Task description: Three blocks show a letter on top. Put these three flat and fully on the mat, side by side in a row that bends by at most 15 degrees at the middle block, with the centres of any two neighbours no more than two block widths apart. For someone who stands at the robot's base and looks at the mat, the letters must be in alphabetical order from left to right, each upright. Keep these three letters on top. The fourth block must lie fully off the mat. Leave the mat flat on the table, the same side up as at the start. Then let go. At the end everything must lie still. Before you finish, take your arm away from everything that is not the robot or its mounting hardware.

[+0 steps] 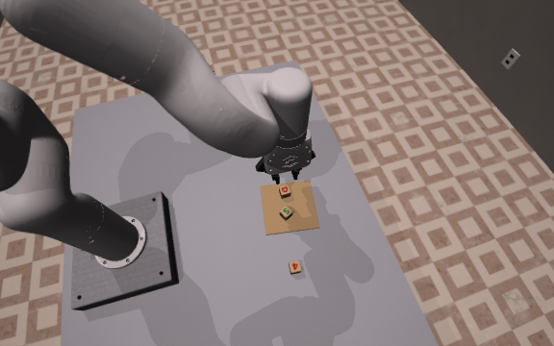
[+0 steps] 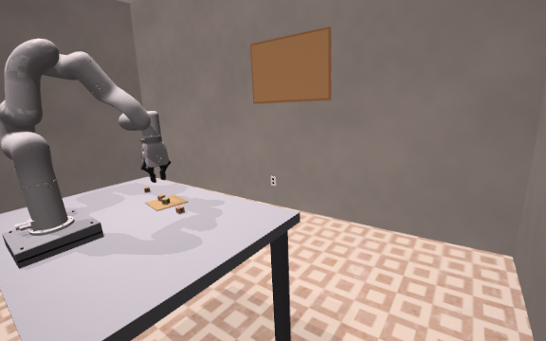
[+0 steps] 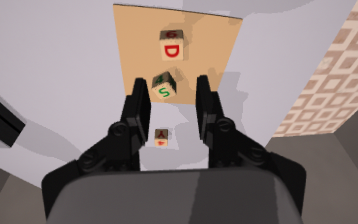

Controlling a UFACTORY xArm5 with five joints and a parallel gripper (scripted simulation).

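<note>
My gripper is now 100 mm above the wooden letter block. Also, from my hand: tan mat: 10 mm ahead, 40 mm to the right, 110 mm below.
</note>
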